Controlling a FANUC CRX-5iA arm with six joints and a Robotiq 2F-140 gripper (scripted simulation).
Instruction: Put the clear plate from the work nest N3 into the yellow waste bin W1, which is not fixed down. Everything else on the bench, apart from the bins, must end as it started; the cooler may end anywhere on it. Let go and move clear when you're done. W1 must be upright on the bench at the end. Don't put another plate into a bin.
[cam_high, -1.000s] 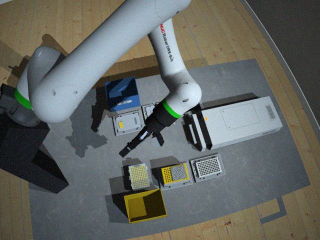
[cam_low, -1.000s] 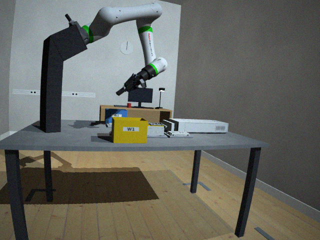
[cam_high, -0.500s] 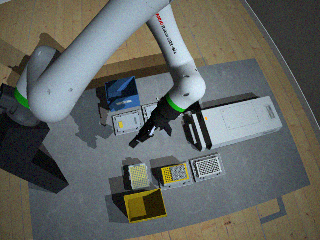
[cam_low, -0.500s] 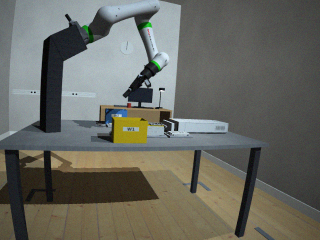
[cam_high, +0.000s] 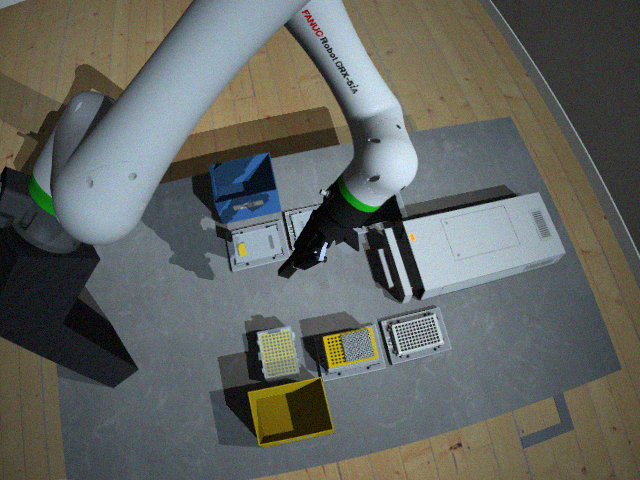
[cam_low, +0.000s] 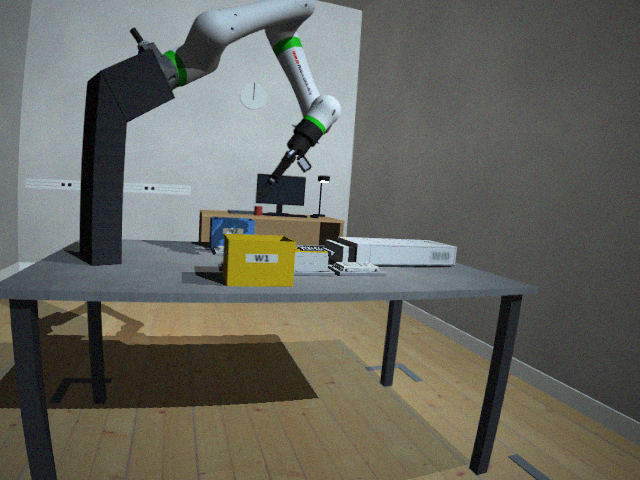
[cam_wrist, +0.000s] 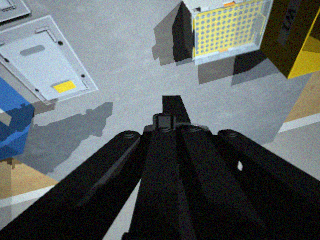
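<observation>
Now: hand 240 mm above the clear plate, 230 mm to the right of it and 70 mm short of it. Also, from my hand: N3 label: 250 mm below, 220 mm to the left; yellow tip rack: 200 mm below, 150 mm to the right, 120 mm ahead; yellow bin: 300 mm to the right, 220 mm below, 30 mm behind.
</observation>
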